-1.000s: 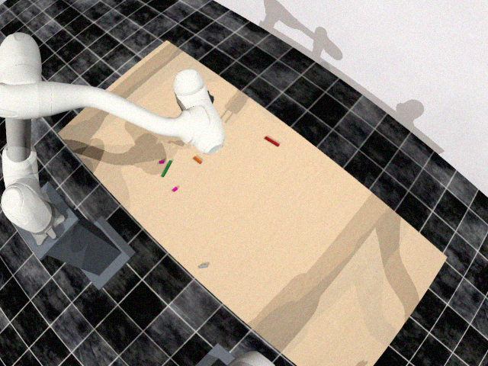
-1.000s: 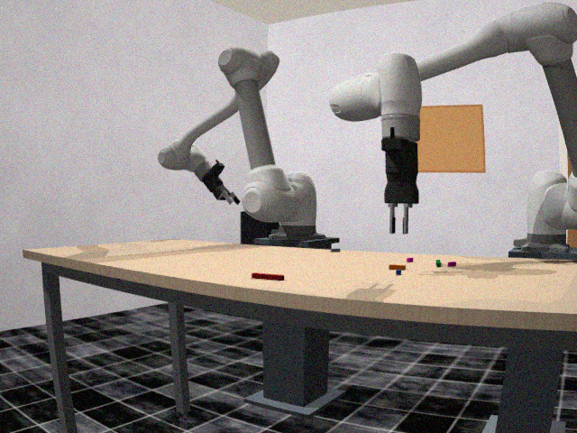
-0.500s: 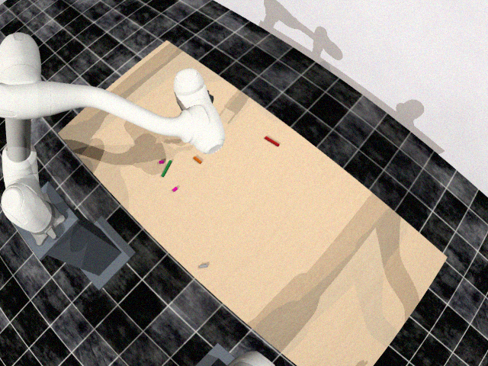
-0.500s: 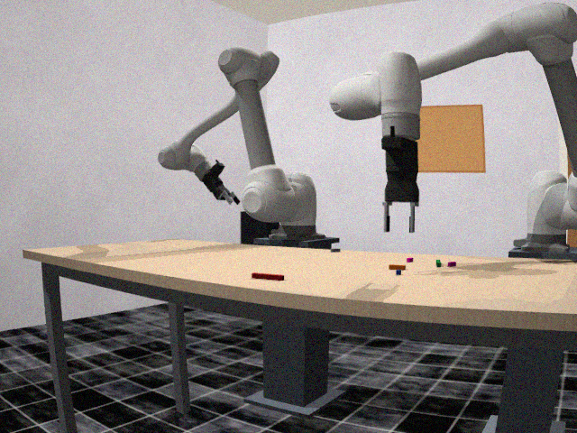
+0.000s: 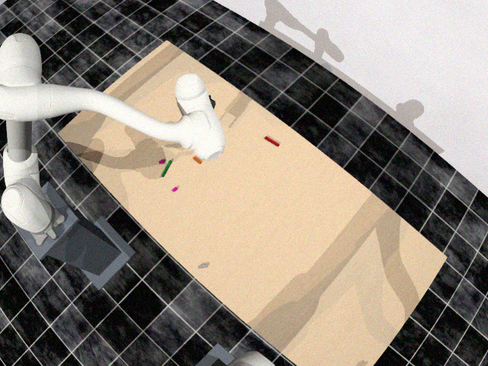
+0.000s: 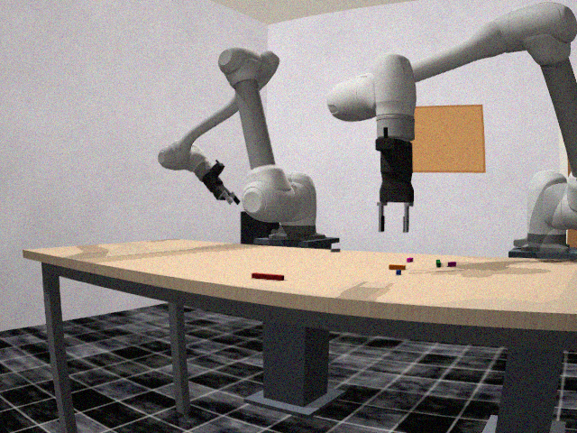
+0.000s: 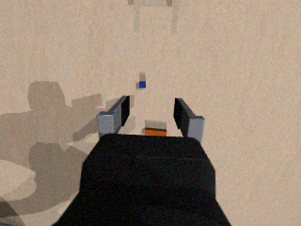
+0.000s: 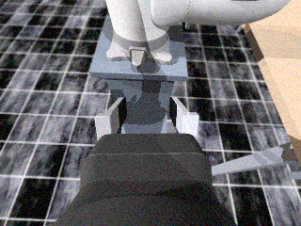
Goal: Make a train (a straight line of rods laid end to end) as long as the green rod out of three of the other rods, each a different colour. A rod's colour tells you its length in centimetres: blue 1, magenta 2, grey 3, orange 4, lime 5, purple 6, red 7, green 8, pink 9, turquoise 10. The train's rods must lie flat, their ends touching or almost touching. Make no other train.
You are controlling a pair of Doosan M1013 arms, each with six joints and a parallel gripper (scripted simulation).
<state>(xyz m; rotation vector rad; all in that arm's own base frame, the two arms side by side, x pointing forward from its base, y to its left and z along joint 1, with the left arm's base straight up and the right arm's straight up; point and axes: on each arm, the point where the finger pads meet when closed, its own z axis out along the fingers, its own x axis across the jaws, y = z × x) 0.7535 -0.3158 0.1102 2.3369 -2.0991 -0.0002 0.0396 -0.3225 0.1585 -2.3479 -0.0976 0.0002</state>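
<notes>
My left gripper is now 360 mm past the grey rod, 360 mm to the left of it and 110 mm above it. From my left hand the other things lie so: orange rod 70 mm behind, 20 mm to the right, 110 mm below; blue rod 10 mm ahead, 20 mm to the left, 110 mm below; green rod 190 mm behind, 50 mm to the left, 110 mm below.
</notes>
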